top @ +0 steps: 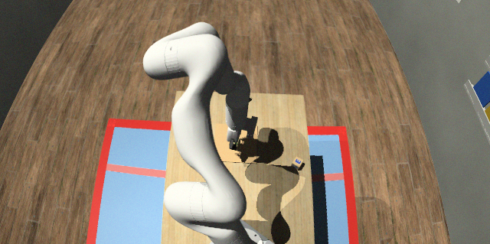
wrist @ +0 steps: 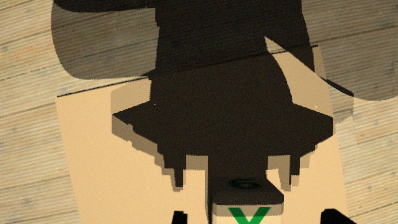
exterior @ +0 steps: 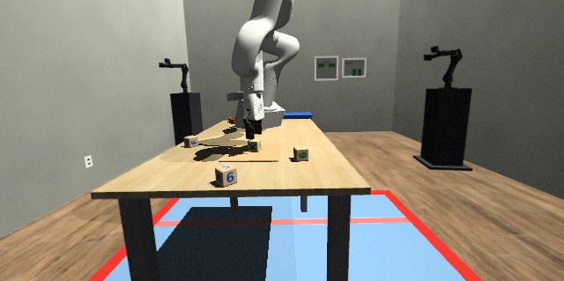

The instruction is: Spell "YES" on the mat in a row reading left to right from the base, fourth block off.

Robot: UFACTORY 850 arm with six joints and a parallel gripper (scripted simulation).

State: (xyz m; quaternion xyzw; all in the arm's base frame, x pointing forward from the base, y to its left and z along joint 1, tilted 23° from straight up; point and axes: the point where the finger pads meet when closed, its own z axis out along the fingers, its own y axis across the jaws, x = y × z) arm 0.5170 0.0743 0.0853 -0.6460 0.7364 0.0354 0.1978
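My hand is 70 mm above the tan mat and 20 mm short of it. From my hand the other things lie so: green-lettered block 180 mm to the left, 80 mm ahead, 50 mm below.
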